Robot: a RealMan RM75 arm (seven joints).
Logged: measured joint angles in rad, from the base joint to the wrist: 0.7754 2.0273 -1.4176 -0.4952 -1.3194 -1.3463 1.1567; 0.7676 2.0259 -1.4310 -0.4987 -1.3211 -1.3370 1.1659; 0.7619 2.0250 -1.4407 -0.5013 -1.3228 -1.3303 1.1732; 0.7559 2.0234 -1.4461 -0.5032 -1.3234 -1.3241 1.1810; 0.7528 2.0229 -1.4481 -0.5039 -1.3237 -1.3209 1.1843; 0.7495 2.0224 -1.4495 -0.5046 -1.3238 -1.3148 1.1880; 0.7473 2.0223 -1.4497 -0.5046 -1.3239 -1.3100 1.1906; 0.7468 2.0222 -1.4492 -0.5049 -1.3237 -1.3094 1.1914; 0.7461 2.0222 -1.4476 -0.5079 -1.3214 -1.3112 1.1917; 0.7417 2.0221 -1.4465 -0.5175 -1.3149 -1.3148 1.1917; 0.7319 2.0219 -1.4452 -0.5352 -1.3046 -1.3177 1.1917; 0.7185 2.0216 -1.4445 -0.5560 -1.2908 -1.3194 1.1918; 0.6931 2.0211 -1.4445 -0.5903 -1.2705 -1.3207 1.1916; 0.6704 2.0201 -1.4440 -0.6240 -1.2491 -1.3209 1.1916
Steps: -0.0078 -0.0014 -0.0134 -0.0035 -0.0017 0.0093 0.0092; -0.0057 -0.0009 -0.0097 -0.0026 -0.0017 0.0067 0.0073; -0.0060 -0.0016 -0.0054 -0.0019 -0.0006 0.0062 0.0078; -0.0031 -0.0005 -0.0020 -0.0007 -0.0003 0.0032 0.0033; -0.0033 -0.0005 -0.0014 -0.0007 -0.0001 0.0061 0.0037; -0.0022 -0.0001 -0.0002 0.0000 -0.0001 0.0048 0.0026; -0.0005 -0.0001 0.0005 -0.0003 0.0002 0.0006 0.0008; -0.0007 0.0000 0.0016 -0.0030 0.0023 -0.0018 0.0003; -0.0044 -0.0001 0.0011 -0.0096 0.0065 -0.0036 0.0000; -0.0098 -0.0002 0.0013 -0.0177 0.0103 -0.0029 0.0000; -0.0134 -0.0003 0.0007 -0.0208 0.0138 -0.0017 0.0001; -0.0254 -0.0005 0.0000 -0.0343 0.0203 -0.0013 -0.0002; -0.0227 -0.0010 0.0005 -0.0337 0.0214 -0.0002 0.0000
